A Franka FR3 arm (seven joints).
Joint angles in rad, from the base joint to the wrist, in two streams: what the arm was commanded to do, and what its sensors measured. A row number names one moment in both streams.
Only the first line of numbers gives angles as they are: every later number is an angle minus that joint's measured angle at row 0.
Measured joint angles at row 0: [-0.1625 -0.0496 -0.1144 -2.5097 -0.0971 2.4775 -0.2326]
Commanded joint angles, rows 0 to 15: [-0.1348 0.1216 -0.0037 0.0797 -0.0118 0.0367 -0.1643]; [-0.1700 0.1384 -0.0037 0.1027 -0.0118 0.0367 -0.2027]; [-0.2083 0.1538 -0.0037 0.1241 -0.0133 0.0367 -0.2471]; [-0.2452 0.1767 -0.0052 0.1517 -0.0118 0.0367 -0.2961]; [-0.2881 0.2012 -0.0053 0.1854 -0.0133 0.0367 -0.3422]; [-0.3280 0.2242 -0.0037 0.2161 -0.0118 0.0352 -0.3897]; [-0.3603 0.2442 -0.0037 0.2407 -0.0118 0.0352 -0.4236]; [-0.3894 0.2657 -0.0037 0.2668 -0.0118 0.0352 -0.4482]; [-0.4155 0.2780 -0.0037 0.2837 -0.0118 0.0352 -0.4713]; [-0.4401 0.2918 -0.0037 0.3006 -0.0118 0.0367 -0.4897]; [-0.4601 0.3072 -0.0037 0.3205 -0.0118 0.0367 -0.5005]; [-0.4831 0.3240 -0.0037 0.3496 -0.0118 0.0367 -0.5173]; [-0.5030 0.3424 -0.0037 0.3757 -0.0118 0.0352 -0.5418]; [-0.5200 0.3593 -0.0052 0.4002 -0.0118 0.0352 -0.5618]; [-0.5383 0.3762 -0.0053 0.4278 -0.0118 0.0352 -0.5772]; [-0.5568 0.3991 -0.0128 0.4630 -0.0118 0.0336 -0.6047]
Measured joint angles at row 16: [-0.4976 0.2921 -0.0129 0.3623 -0.0027 0.0185 -0.5402]
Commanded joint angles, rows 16 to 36: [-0.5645 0.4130 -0.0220 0.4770 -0.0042 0.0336 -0.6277]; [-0.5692 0.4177 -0.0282 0.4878 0.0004 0.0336 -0.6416]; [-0.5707 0.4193 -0.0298 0.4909 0.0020 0.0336 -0.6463]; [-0.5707 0.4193 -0.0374 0.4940 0.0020 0.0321 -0.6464]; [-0.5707 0.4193 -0.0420 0.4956 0.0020 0.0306 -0.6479]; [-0.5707 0.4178 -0.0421 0.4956 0.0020 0.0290 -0.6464]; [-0.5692 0.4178 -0.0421 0.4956 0.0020 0.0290 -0.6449]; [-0.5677 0.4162 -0.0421 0.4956 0.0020 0.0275 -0.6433]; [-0.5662 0.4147 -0.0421 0.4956 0.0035 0.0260 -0.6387]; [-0.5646 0.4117 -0.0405 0.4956 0.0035 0.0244 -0.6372]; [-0.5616 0.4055 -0.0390 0.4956 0.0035 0.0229 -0.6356]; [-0.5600 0.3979 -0.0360 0.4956 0.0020 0.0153 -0.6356]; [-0.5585 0.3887 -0.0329 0.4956 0.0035 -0.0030 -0.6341]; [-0.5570 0.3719 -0.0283 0.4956 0.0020 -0.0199 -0.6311]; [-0.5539 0.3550 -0.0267 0.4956 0.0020 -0.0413 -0.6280]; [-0.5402 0.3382 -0.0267 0.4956 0.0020 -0.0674 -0.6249]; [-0.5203 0.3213 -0.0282 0.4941 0.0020 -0.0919 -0.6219]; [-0.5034 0.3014 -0.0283 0.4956 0.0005 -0.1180 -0.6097]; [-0.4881 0.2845 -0.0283 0.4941 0.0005 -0.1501 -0.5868]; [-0.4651 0.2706 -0.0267 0.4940 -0.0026 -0.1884 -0.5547]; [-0.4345 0.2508 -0.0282 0.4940 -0.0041 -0.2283 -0.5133]
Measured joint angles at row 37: [-0.4981 0.3162 -0.0275 0.5032 -0.0021 -0.1222 -0.5982]
